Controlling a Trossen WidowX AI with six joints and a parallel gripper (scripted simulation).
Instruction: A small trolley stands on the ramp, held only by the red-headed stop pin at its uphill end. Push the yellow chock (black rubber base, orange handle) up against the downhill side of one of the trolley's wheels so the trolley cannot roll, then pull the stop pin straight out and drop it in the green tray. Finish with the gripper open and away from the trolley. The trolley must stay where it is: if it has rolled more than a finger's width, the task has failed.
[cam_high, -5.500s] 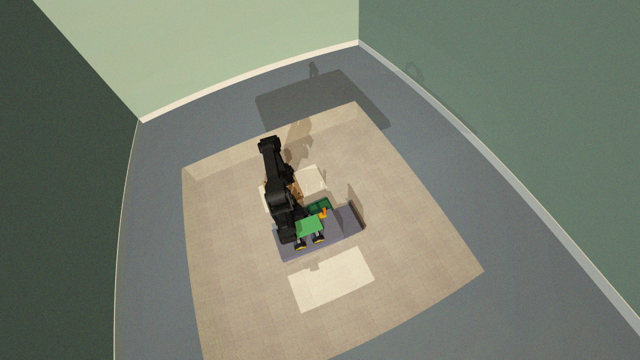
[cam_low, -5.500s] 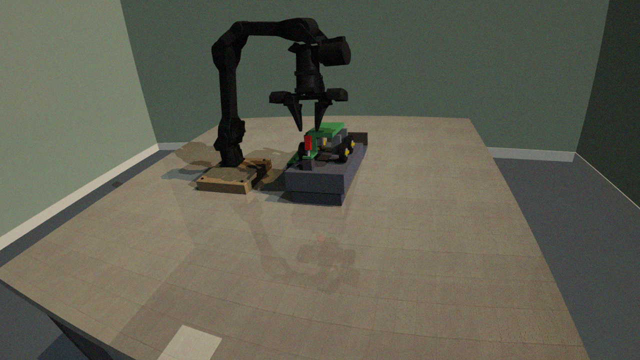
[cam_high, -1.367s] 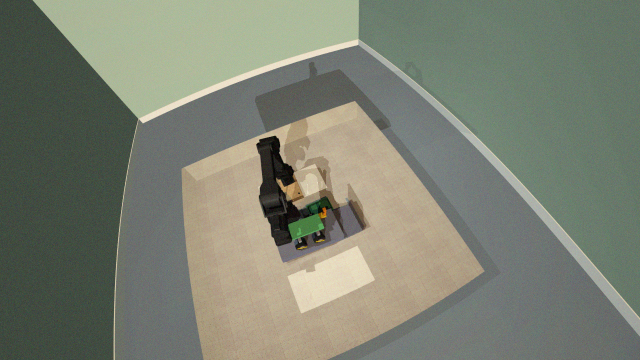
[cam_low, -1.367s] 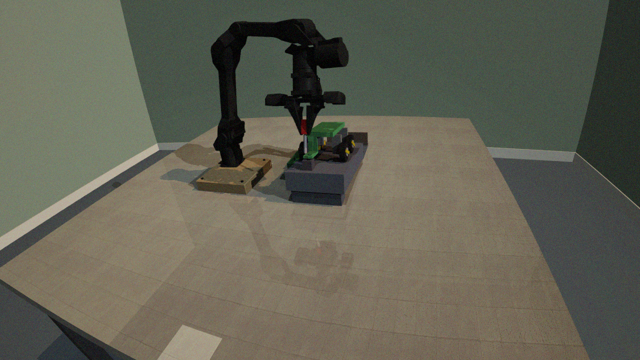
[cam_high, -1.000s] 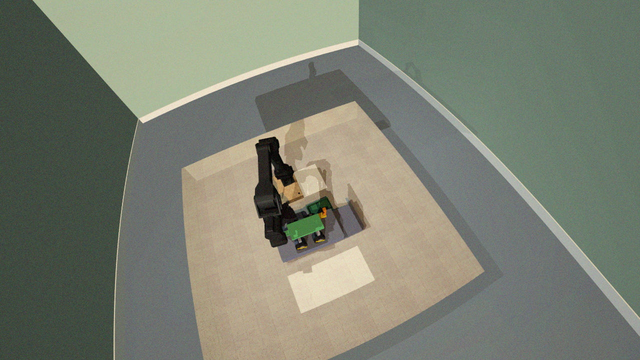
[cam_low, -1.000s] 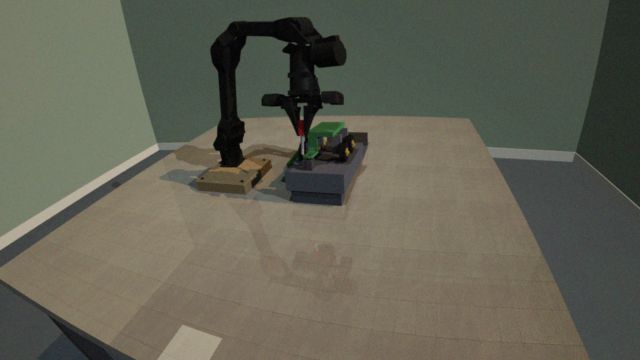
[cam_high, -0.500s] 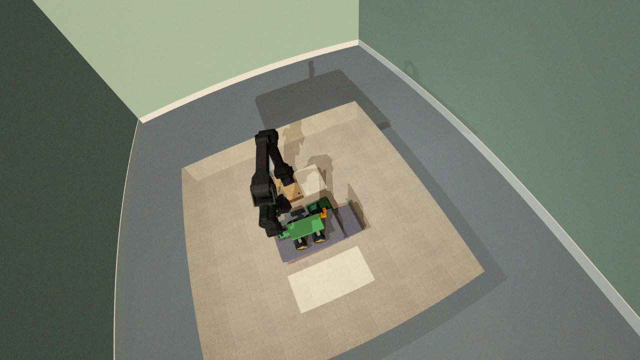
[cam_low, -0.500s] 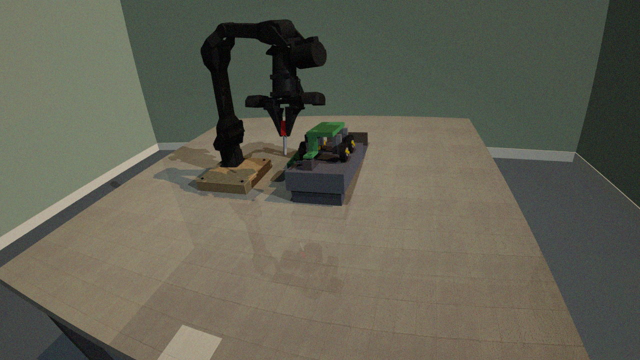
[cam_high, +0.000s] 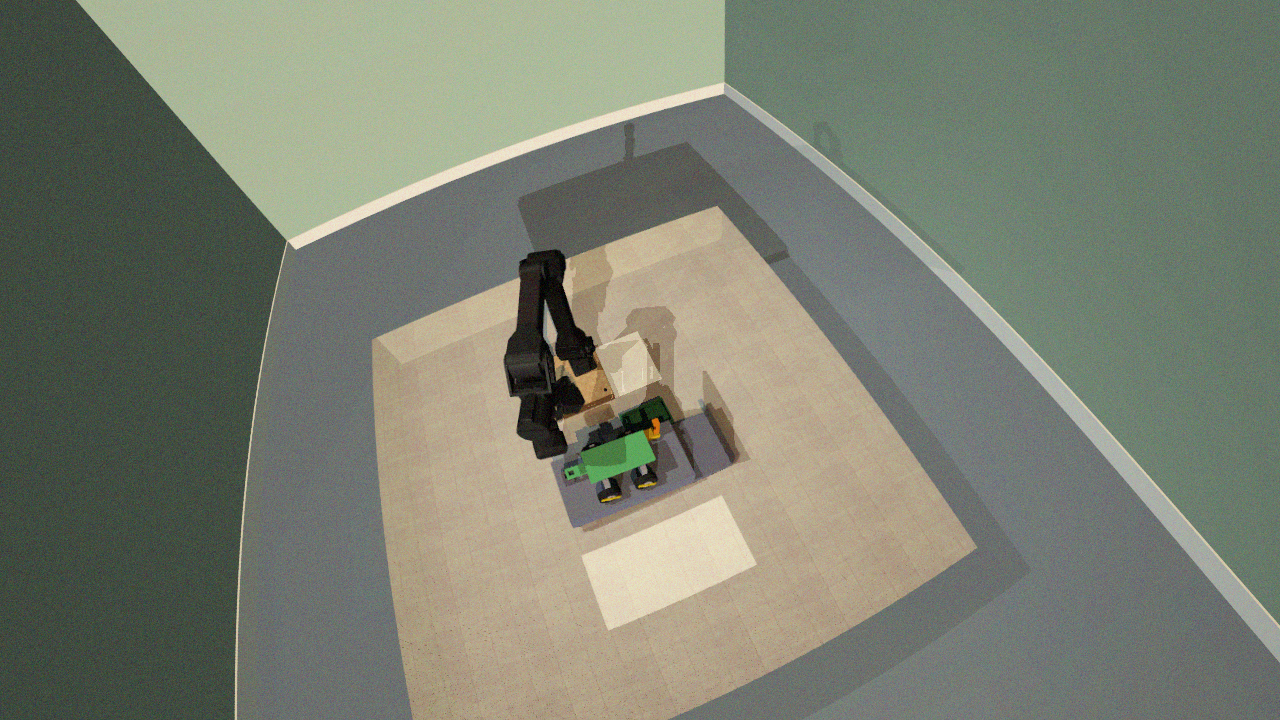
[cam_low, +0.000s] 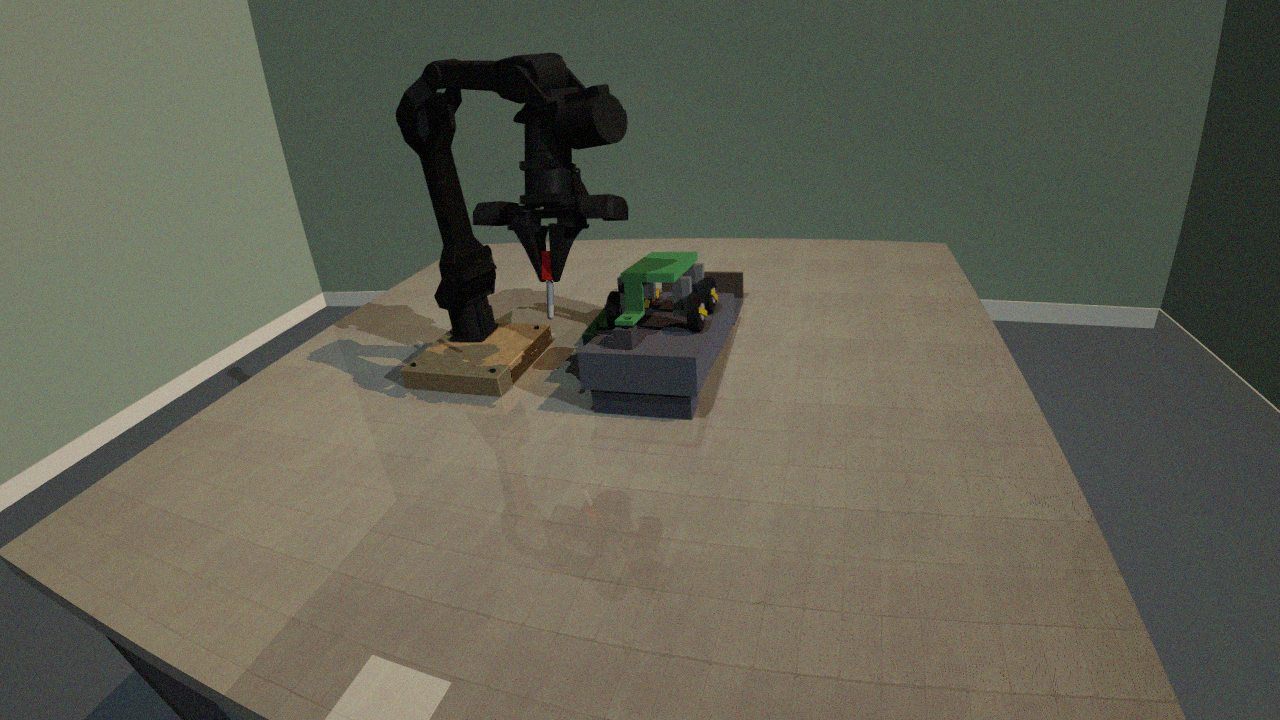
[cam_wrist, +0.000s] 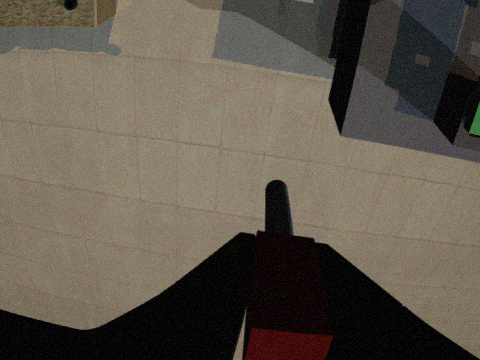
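Right now my gripper tip is 24 cm to the right of the green tray and 18 cm above it. From my gripper tip the other things lie so: grey ramp: 11 cm ahead, 12 cm to the left, 13 cm below; trolley: 11 cm ahead, 12 cm to the left, 6 cm below; red-headed stop pin: right at my gripper tip.
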